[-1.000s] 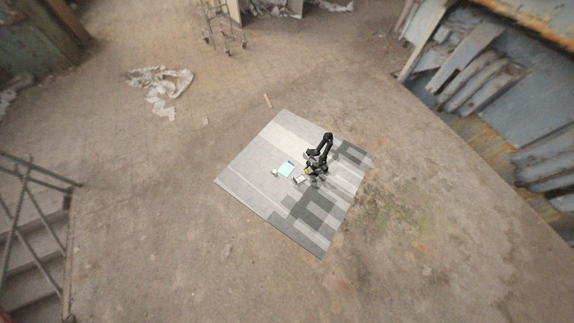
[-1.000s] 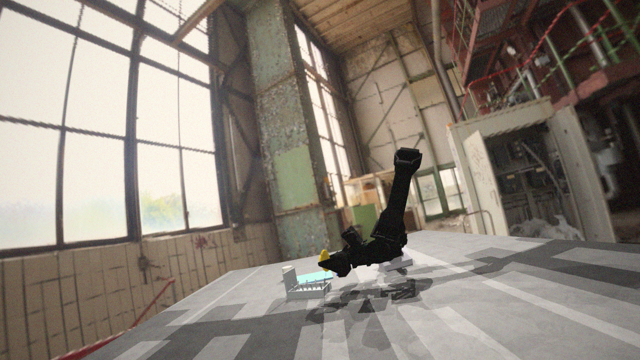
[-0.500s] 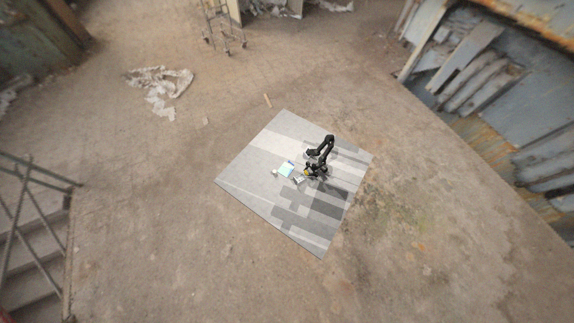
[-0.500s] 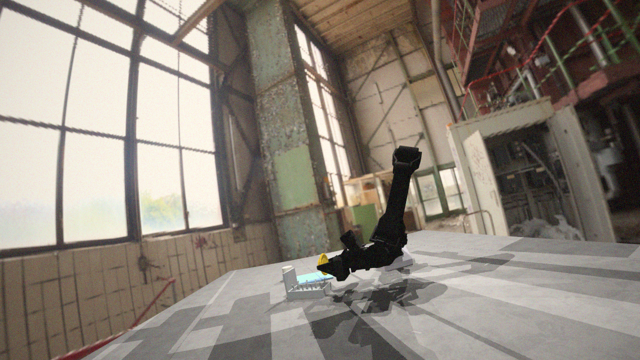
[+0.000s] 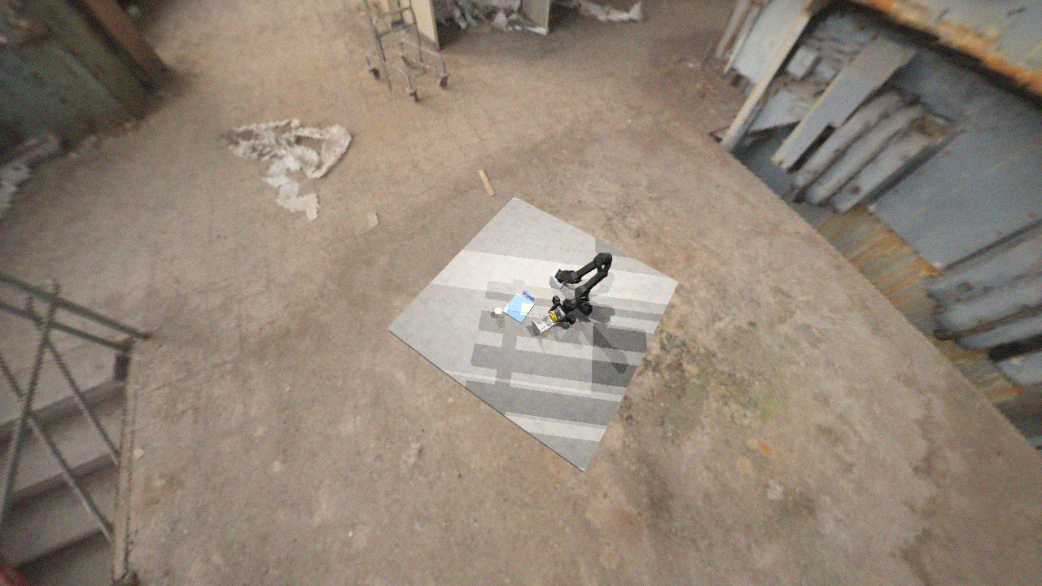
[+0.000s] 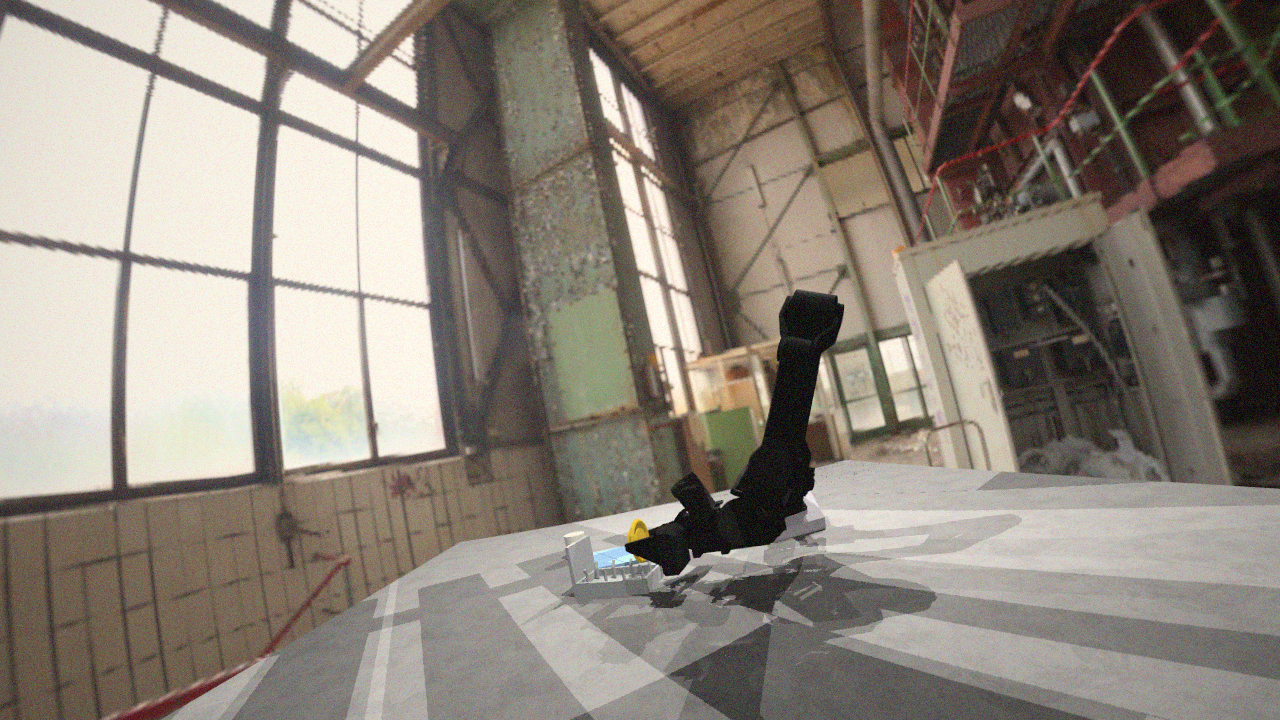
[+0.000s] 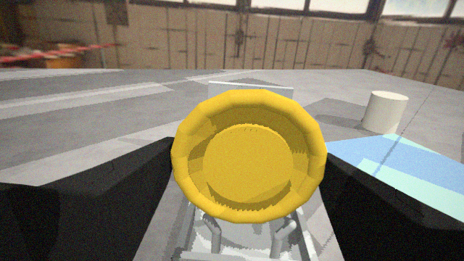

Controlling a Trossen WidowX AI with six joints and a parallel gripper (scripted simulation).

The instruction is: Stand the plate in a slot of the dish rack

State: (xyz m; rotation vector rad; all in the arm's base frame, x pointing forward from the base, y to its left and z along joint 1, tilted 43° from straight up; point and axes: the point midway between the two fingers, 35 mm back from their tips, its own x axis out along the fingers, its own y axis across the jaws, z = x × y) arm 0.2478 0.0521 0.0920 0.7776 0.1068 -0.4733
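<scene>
My gripper tip is 50 mm above the dish rack, 40 mm short of it and 20 mm to the left of it. From my gripper tip the other things lie so: white cylinder (290 mm to the right, 110 mm ahead, 50 mm below); then yellow plate (10 mm behind); then blue object (210 mm to the right, 90 mm behind, 70 mm below).
</scene>
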